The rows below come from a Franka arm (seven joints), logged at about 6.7 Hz.
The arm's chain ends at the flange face. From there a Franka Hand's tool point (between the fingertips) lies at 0.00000 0.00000 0.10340 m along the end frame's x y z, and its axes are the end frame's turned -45 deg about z.
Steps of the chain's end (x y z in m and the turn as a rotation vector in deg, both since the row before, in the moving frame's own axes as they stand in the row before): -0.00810 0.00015 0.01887 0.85 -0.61 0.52; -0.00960 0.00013 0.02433 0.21 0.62 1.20; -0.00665 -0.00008 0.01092 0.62 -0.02 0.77; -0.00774 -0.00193 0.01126 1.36 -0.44 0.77; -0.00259 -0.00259 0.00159 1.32 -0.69 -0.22
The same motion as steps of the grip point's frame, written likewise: -0.00552 -0.00748 0.01885 1.03 0.17 0.52; -0.00583 -0.00616 0.02432 -0.29 0.59 1.20; -0.00387 -0.00557 0.01091 0.45 0.42 0.77; -0.00292 -0.00913 0.01123 1.27 0.65 0.77; 0.00080 -0.00623 0.00156 1.42 0.45 -0.22
